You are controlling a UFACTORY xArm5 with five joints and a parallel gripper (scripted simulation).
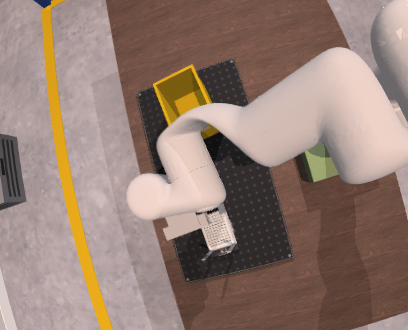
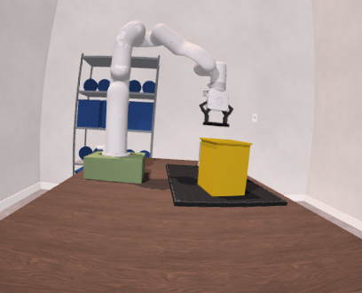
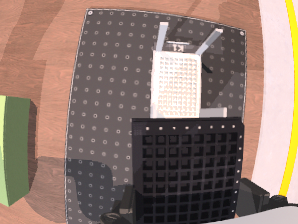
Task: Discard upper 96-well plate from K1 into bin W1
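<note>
The yellow plastics bin W1 is 260 mm to the right of my hand and 160 mm below it. Round my hand: white well plate: 220 mm below, 120 mm to the left; black 96-well plate: 10 mm below.
</note>
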